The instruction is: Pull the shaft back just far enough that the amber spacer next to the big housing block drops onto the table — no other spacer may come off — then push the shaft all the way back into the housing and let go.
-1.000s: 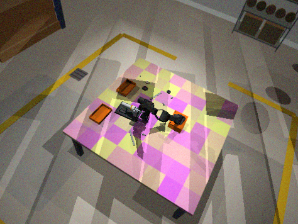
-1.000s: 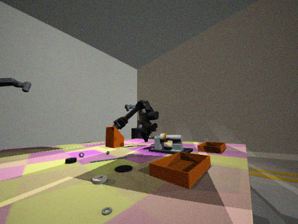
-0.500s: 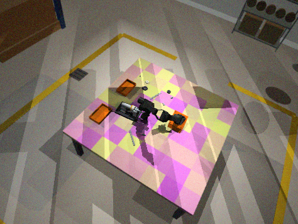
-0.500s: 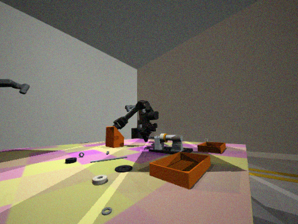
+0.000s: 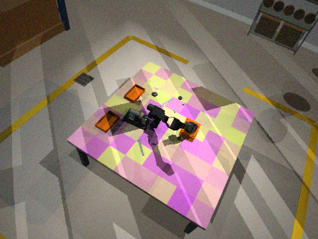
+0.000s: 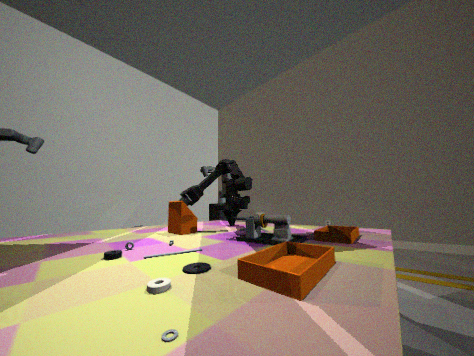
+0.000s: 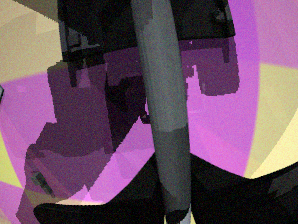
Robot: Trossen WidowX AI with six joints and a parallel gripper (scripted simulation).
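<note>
Right now the grey shaft is 60 mm ahead of my gripper tip, 30 mm above it and 20 mm to the left of it. From my gripper tip the other things lie so: black disc: 310 mm to the right, 270 mm ahead, 40 mm below; then amber spacer: 160 mm ahead, 40 mm to the left, 10 mm above.
</note>
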